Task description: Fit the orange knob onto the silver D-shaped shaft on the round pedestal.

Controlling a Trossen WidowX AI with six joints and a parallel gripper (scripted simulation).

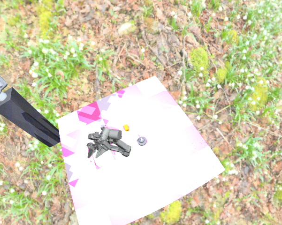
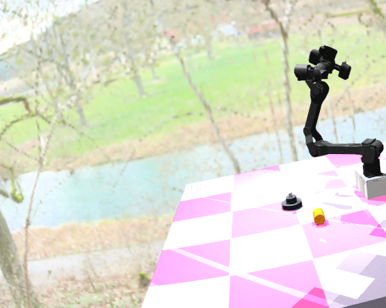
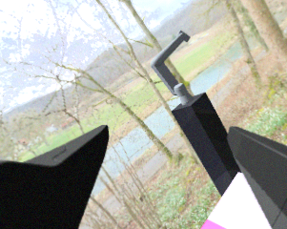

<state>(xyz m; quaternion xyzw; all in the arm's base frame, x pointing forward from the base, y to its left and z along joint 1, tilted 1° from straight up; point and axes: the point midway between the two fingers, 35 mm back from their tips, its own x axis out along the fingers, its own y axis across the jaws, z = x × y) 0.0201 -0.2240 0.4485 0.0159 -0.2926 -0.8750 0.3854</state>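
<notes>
Right now the orange knob is 28 cm ahead of my gripper tip, 38 cm to the left of it and 51 cm below it. Round my gripper tip: round pedestal (35 cm ahead, 17 cm to the left, 50 cm below).
</notes>
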